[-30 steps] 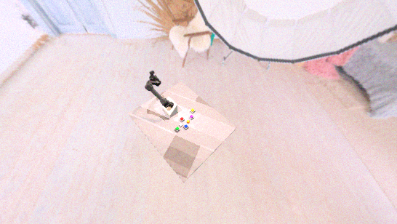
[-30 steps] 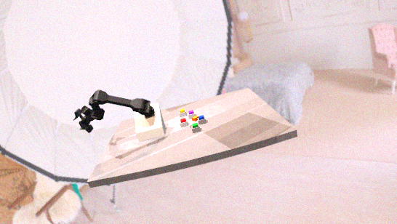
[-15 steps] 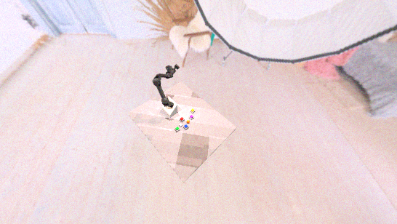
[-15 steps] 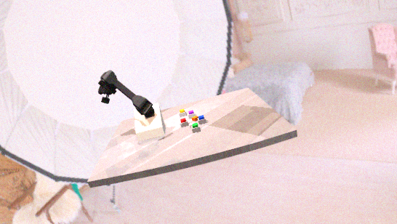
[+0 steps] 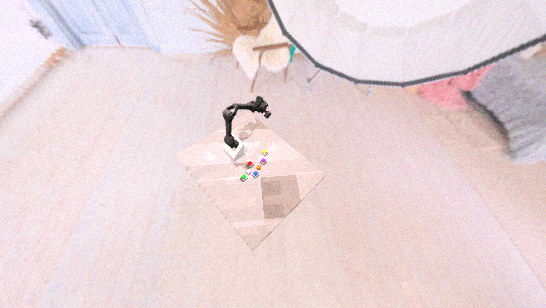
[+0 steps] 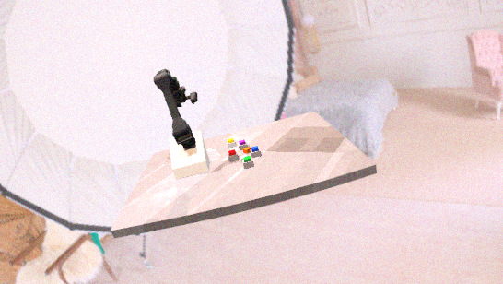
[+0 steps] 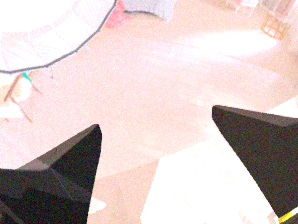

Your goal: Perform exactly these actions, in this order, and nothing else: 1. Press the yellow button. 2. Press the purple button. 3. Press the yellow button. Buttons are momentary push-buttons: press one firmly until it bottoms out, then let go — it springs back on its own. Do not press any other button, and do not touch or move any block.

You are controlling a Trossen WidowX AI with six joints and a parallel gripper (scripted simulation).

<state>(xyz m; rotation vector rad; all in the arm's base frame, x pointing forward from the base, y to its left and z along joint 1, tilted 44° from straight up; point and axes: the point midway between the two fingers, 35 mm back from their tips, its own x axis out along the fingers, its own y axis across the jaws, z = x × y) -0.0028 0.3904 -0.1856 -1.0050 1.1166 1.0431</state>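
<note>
Right now my gripper tip is 200 mm short of the yellow button, 250 mm to the left of it and 220 mm above it. The rest, counted from my gripper tip: orange block: 280 mm ahead, 410 mm to the right, 240 mm below; red button: 200 mm ahead, 440 mm to the right, 220 mm below; purple button: 260 mm ahead, 330 mm to the right, 220 mm below.
</note>
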